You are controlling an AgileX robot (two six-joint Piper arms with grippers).
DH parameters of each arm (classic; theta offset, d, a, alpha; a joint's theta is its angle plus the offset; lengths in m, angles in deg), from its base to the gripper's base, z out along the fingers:
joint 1: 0 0.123 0 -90
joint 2: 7.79 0 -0.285 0
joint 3: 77.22 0 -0.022 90
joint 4: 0 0.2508 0 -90
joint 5: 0 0 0.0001 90
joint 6: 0 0.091 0 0
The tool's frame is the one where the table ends.
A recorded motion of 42 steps. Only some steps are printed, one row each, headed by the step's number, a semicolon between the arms.
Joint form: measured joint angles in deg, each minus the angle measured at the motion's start. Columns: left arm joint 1, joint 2, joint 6, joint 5, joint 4, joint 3; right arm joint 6, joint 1, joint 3, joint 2, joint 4, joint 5.
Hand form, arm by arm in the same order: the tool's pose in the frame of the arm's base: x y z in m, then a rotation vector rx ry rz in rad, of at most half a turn. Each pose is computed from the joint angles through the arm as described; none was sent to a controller.
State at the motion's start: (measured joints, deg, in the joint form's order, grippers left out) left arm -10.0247 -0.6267 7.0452 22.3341 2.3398 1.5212; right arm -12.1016 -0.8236 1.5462 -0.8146 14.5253 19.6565
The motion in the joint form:
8: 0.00 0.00 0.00 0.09 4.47 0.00; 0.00 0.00 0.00 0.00 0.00 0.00
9: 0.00 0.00 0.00 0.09 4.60 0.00; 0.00 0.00 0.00 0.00 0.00 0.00
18: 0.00 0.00 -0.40 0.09 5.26 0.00; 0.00 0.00 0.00 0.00 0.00 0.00
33: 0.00 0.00 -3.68 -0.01 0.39 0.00; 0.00 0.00 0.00 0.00 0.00 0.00
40: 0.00 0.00 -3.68 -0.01 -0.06 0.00; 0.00 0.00 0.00 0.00 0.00 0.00
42: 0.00 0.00 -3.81 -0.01 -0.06 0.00; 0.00 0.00 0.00 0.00 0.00 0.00
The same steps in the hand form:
8: 0.0521 -0.0050 0.1699 0.3522 1.8556 0.0823; 0.0533 0.0069 0.1749 -0.0206 1.8292 0.0869
9: 0.0521 -0.0049 0.1699 0.3535 1.8553 0.0846; 0.0533 0.0069 0.1749 -0.0206 1.8292 0.0869
18: 0.0521 -0.0045 0.1700 0.3539 1.8547 0.0912; 0.0533 0.0069 0.1749 -0.0206 1.8292 0.0869
33: 0.0517 -0.0075 0.1699 0.2492 1.8721 -0.0322; 0.0533 0.0069 0.1749 -0.0206 1.8292 0.0869
40: 0.0517 -0.0077 0.1699 0.2445 1.8729 -0.0400; 0.0533 0.0069 0.1749 -0.0206 1.8292 0.0869
42: 0.0517 -0.0077 0.1699 0.2423 1.8732 -0.0416; 0.0533 0.0069 0.1749 -0.0206 1.8292 0.0869

